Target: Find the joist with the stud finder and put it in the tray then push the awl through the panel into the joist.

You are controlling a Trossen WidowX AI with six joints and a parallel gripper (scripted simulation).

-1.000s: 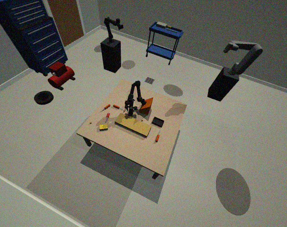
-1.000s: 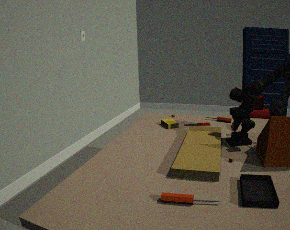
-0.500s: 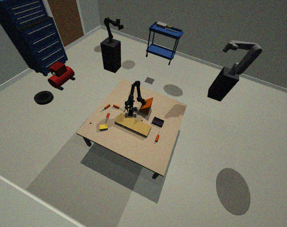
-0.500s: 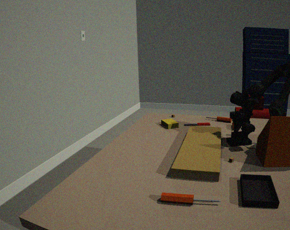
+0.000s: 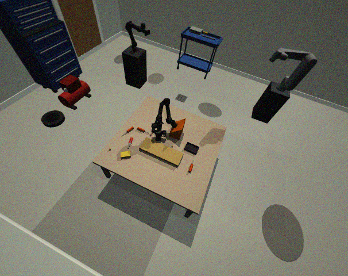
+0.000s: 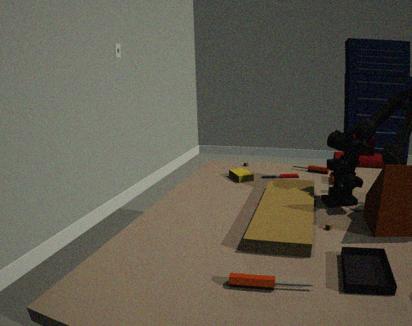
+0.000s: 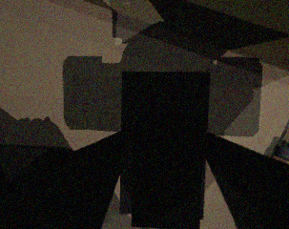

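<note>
My gripper tip is now 110 mm to the left of the awl, 20 mm above it and 10 mm short of it. Round my gripper tip: black tray 450 mm to the left, 40 mm behind, 10 mm below; then yellow block 410 mm ahead, 240 mm to the right, 10 mm below; then stud finder 20 mm above, 10 mm ahead.
</note>
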